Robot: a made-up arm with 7 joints. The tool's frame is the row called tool.
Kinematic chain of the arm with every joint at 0, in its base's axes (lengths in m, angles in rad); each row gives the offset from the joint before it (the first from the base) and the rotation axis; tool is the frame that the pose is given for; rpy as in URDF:
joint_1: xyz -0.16 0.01 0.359 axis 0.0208 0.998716 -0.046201
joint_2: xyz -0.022 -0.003 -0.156 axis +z
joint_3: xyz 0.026 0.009 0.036 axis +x
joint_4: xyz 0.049 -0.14 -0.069 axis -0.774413 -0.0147 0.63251
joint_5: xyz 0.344 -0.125 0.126 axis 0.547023 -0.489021 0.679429
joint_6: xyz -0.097 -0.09 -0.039 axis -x
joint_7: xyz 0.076 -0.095 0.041 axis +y
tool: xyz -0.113 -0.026 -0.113 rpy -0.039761 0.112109 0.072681
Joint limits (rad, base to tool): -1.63..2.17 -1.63..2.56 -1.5..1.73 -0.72..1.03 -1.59..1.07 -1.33..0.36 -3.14..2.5
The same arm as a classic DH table. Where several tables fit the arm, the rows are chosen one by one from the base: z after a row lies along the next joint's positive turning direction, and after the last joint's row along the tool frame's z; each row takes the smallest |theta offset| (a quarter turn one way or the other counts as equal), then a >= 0, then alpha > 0; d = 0 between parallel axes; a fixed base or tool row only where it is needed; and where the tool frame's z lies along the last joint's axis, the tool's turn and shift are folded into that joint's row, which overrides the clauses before.
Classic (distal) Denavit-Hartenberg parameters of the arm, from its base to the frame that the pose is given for. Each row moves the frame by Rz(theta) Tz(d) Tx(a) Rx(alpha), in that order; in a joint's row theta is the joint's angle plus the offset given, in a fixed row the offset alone. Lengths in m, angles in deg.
base (fixed): d 0.3593, theta offset -1.19, a -0.1602, alpha -92.65
joint_1: d 0.0032, theta offset 0.00, a -0.0219, alpha 92.65
joint_2: d -0.1202, theta offset -88.81, a -0.0090, alpha -90.00
joint_3: d -0.0055, theta offset 1.33, a 0.1416, alpha 140.75
joint_4: d -0.2932, theta offset -28.24, a -0.0427, alpha -89.24
joint_5: d 0.3624, theta offset 20.95, a 0.0958, alpha 123.16
joint_6: d 0.0347, theta offset -54.26, a -0.0410, alpha 90.00
joint_7: d -0.1150, theta offset -83.76, a -0.1000, alpha 87.26
tool (fixed): d -0.1248, theta offset 4.14, a 0.0000, alpha 0.00
Joint limits (deg, base to tool): -93.39..124.33 -93.39..146.68 -85.94..99.12 -41.25..59.01 -91.10..61.31 -76.20..20.63 -179.91..143.24

